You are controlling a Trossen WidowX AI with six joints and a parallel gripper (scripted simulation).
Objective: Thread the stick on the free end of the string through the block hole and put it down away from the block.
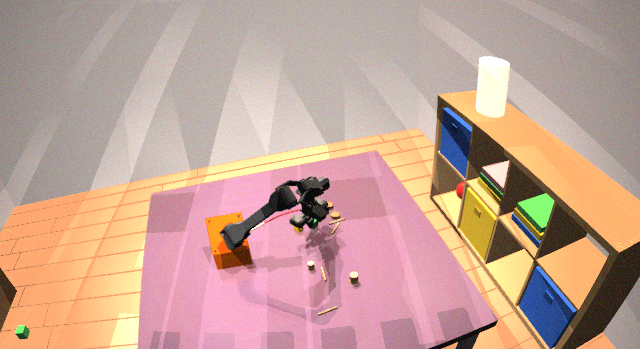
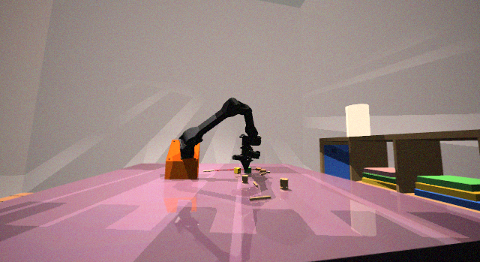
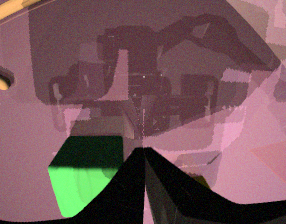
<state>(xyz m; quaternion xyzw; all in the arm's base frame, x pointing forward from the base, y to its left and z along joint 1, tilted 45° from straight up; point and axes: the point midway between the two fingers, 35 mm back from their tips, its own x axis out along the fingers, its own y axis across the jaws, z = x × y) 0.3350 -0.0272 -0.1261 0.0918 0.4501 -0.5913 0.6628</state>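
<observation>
My gripper tip is 20 mm to the right of the green cube and 20 mm short of it. Round my gripper tip: thin wooden stick: 200 mm behind, 120 mm to the left, 10 mm below; yellow wooden block: 50 mm behind, 20 mm to the left; round wooden button: 130 mm ahead, 120 mm to the left, 10 mm below.
</observation>
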